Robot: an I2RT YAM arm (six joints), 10 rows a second.
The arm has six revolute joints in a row. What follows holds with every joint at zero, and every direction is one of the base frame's. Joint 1 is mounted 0.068 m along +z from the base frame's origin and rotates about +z. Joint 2 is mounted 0.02 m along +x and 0.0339 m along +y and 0.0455 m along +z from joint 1 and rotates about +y. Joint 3 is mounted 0.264 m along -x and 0.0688 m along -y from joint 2 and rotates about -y. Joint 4 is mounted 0.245 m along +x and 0.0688 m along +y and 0.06 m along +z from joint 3 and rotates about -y. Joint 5 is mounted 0.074 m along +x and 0.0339 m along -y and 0.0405 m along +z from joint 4 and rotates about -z. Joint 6 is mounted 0.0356 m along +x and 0.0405 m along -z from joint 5 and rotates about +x. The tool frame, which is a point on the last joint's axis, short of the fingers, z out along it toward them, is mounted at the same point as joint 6; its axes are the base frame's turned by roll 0, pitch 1.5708 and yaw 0 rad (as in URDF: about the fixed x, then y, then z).
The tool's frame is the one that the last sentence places.
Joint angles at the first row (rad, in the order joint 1, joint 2, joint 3, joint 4, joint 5, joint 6):
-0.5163 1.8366 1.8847 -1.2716 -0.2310 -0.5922
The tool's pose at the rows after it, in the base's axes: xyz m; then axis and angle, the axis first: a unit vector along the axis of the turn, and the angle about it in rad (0 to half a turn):
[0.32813, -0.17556, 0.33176, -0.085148, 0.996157, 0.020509, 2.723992]
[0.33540, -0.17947, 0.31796, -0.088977, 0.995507, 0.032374, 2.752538]
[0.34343, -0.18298, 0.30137, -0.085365, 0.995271, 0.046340, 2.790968]
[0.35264, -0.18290, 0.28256, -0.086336, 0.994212, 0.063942, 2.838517]
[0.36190, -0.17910, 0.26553, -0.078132, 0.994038, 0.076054, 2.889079]
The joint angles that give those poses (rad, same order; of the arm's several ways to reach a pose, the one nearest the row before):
-0.5163 1.8545 1.8847 -1.2716 -0.2649 -0.6426
-0.5163 1.8935 1.8847 -1.2713 -0.2703 -0.6548
-0.5140 1.9388 1.8847 -1.2728 -0.2710 -0.6518
-0.5026 1.9888 1.8847 -1.2804 -0.2726 -0.6502
-0.4824 2.0331 1.8847 -1.2858 -0.2619 -0.6212

